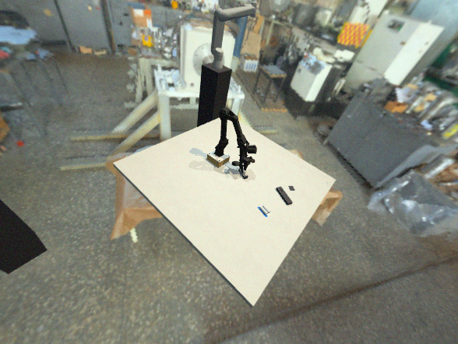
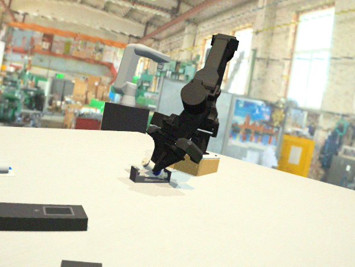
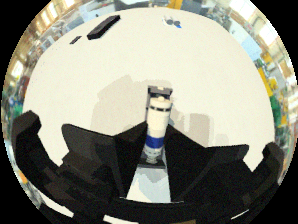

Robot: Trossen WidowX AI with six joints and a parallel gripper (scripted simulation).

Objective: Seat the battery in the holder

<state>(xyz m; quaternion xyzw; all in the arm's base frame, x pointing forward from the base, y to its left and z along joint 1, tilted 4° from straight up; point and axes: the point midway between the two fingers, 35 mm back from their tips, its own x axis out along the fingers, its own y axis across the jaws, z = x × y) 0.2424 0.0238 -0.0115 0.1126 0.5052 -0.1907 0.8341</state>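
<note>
Right now the battery is 10 mm above my gripper tip. The rest, counted from my gripper tip: small dark piece (360 mm ahead, 180 mm to the left, 20 mm below); then long black bar (350 mm ahead, 50 mm to the left, 10 mm below).
</note>
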